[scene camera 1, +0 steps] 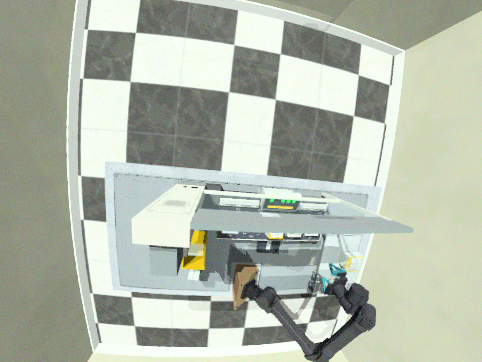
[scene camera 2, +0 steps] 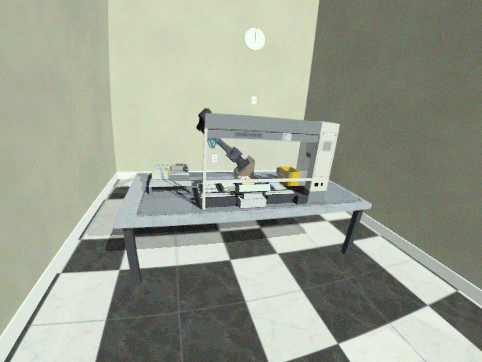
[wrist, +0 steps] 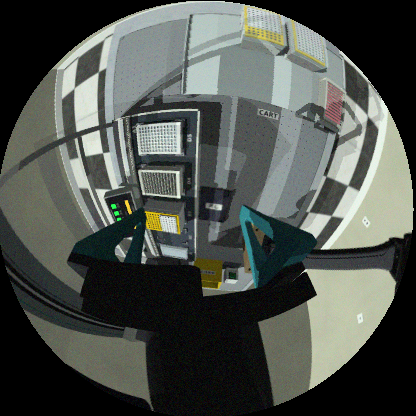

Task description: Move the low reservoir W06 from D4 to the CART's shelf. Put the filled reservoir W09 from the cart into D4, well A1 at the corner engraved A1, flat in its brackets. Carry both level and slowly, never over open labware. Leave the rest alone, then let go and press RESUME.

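Places are measured from the arm's base along level axes (x ahead, y left, z up), in metres.
Where they show: gripper, fingertip midpoint: (scene camera 1: 326, 270) (scene camera 2: 212, 148) (wrist: 192, 210); arm's base, origin of the base link: (scene camera 1: 247, 288) (wrist: 269, 250).
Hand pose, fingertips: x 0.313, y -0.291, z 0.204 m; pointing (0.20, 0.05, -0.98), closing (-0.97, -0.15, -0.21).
Note:
Each offset is from my fingertips to the top centre of the thing. "spot": to the spot under its first point.
My gripper (scene camera 1: 326, 274) (scene camera 2: 211, 143) (wrist: 192, 210) is open and empty, high above the table on the cart side. In the wrist view the reservoir W06 @[0.124 m ahead, 0.112 m left, 0.213 m down] (wrist: 160, 182), white-rimmed with dark slots, sits at D4 between the D5 and D3 labware. A reservoir with red contents @[0.274 m back, 0.264 m right, 0.208 m down] (wrist: 333, 103), which appears to be W09, stands at the right on the cart @[0.104 m back, 0.307 m right, 0.234 m down] (wrist: 240, 75) (scene camera 1: 345, 242). Its engraving is too small to read. A small box with a green button @[spot: 0.261 m back, 0.582 m left, 0.216 m down] (wrist: 232, 275) shows at the bottom of the wrist view; its label is unreadable.
A white plate @[0.142 m ahead, 0.011 m right, 0.230 m down] (wrist: 160, 138) is at D5 and a yellow-and-white tip rack @[0.107 m ahead, 0.235 m left, 0.179 m down] (wrist: 162, 222) at D3. Two yellow-edged tip boxes (wrist: 263, 25) (wrist: 306, 46) stand on the cart. The machine's raised panel @[spot: 0.287 m ahead, 0.358 m left, 0.214 m up] (scene camera 1: 300, 222) spans the deck. A yellow waste bin @[0.123 m back, 0.640 m left, 0.165 m down] (scene camera 1: 195, 257) (scene camera 2: 289, 176) (wrist: 209, 272) stands beyond.

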